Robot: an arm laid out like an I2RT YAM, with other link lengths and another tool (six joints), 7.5 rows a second.
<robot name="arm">
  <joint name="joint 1" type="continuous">
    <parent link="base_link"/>
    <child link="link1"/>
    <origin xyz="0 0 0.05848" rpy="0 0 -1.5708"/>
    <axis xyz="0 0 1"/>
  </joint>
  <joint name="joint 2" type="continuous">
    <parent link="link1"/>
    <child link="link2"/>
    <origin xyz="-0.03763 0.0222 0.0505" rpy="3.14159 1.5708 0"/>
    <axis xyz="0 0 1"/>
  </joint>
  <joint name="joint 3" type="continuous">
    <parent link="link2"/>
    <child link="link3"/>
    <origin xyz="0 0.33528 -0.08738" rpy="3.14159 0 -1.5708"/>
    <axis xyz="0 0 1"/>
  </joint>
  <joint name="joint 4" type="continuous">
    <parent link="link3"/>
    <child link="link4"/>
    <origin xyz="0.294 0.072 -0.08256" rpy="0 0 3.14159"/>
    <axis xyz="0 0 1"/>
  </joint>
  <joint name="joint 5" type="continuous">
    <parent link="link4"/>
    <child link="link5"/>
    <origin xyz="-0.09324 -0.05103 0.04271" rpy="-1.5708 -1.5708 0"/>
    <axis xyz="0 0 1"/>
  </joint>
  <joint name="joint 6" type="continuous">
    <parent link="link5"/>
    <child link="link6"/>
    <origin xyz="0 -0.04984 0.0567" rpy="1.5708 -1.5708 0"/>
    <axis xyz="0 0 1"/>
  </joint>
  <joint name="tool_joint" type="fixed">
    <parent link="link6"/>
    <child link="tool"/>
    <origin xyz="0.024 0.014 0.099" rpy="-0.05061 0 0.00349"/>
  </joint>
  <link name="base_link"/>
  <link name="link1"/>
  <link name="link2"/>
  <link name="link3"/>
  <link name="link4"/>
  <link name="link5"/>
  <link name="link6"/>
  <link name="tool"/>
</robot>
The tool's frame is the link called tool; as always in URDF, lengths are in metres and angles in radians. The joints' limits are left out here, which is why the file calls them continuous.
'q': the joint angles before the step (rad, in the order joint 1, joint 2, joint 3, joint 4, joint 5, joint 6). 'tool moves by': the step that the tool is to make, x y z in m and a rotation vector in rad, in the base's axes. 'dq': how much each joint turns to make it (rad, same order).
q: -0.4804, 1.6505, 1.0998, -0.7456, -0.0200, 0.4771
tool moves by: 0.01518, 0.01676, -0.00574, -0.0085, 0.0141, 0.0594
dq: 0.0615, 0.0322, 0.0184, 0.0047, 0.0138, -0.0016
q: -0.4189, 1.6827, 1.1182, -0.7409, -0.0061, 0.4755
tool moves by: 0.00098, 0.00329, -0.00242, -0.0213, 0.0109, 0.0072
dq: 0.0185, 0.0016, -0.0045, 0.0046, 0.0260, 0.0047
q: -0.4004, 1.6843, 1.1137, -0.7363, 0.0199, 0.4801
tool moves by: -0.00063, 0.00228, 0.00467, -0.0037, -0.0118, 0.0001
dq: 0.0046, -0.0169, -0.0047, 0.0000, 0.0001, 0.0047
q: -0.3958, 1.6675, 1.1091, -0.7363, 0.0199, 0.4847
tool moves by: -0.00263, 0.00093, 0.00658, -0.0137, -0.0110, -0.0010
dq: 0.0031, -0.0246, -0.0062, -0.0030, 0.0092, 0.0016
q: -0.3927, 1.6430, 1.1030, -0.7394, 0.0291, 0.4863
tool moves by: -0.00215, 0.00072, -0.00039, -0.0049, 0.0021, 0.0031
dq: 0.0015, -0.0062, -0.0077, 0.0015, 0.0047, -0.0030
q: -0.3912, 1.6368, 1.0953, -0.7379, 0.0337, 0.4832
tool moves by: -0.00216, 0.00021, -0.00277, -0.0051, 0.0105, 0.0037
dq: 0.0016, 0.0015, -0.0061, 0.0000, 0.0077, -0.0045
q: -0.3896, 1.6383, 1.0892, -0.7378, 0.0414, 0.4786
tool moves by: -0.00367, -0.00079, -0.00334, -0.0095, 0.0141, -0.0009
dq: 0.0000, 0.0000, -0.0093, 0.0000, 0.0138, -0.0031
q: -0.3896, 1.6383, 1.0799, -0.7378, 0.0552, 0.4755
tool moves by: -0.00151, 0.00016, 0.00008, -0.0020, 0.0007, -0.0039
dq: 0.0000, -0.0046, -0.0045, -0.0001, 0.0031, 0.0032
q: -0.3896, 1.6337, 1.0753, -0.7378, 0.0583, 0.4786
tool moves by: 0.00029, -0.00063, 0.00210, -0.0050, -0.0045, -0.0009
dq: 0.0000, -0.0046, 0.0016, -0.0001, 0.0030, 0.0000
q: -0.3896, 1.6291, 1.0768, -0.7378, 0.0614, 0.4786
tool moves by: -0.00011, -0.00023, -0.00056, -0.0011, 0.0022, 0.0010
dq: 0.0000, 0.0015, 0.0001, 0.0000, 0.0015, -0.0015
